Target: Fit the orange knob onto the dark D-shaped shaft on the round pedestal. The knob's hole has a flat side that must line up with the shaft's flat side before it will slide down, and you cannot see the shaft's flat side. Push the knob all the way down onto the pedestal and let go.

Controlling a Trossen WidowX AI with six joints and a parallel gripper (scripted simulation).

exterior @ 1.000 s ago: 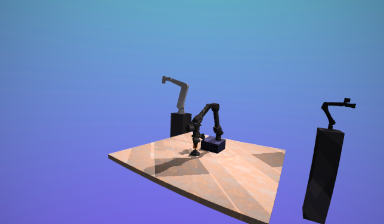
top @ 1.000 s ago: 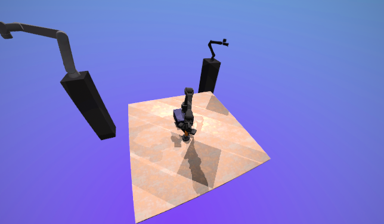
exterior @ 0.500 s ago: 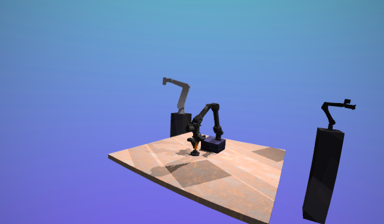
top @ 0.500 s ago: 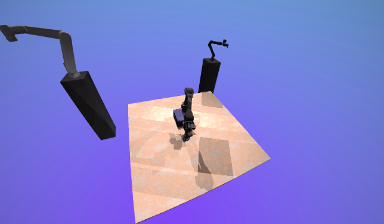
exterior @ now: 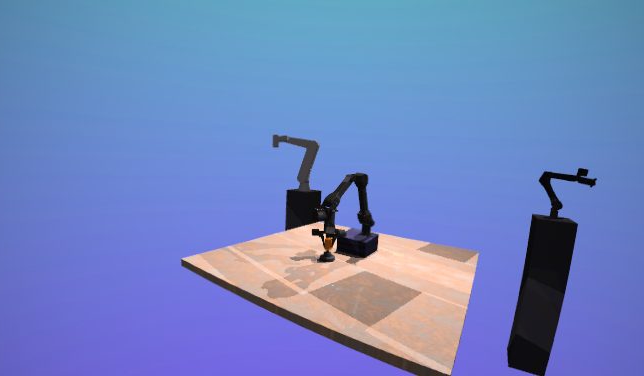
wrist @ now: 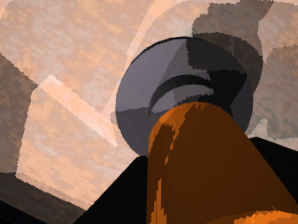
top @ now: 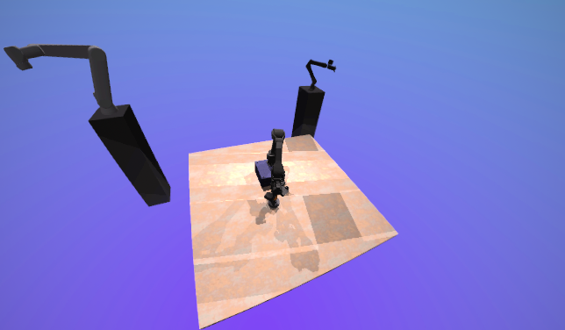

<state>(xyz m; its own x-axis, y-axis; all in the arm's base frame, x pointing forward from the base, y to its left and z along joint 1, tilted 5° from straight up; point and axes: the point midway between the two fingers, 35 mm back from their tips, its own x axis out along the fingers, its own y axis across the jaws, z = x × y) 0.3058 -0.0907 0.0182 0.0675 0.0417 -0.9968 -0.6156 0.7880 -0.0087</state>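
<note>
My gripper tip is 20 mm below the orange knob. From my gripper tip the other things lie so: round pedestal: 40 mm below.
</note>
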